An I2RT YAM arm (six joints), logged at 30 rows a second.
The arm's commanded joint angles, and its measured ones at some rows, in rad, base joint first. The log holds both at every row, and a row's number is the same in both.
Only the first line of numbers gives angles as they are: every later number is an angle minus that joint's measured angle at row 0.
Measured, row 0:
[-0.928, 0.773, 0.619, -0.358, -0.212, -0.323]
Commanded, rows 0 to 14:
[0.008, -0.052, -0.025, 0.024, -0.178, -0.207]
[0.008, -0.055, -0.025, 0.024, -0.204, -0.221]
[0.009, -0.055, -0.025, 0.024, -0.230, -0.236]
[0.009, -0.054, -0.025, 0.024, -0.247, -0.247]
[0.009, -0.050, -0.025, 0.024, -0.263, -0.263]
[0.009, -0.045, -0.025, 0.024, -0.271, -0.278]
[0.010, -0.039, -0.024, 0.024, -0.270, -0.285]
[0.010, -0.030, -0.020, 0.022, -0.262, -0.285]
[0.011, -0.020, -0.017, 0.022, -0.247, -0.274]
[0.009, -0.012, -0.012, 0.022, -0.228, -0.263]
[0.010, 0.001, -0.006, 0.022, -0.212, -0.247]
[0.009, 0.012, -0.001, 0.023, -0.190, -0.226]
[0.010, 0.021, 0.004, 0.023, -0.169, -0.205]
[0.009, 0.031, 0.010, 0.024, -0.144, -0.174]
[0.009, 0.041, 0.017, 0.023, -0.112, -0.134]
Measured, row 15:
[0.007, 0.023, -0.018, 0.008, -0.180, -0.211]
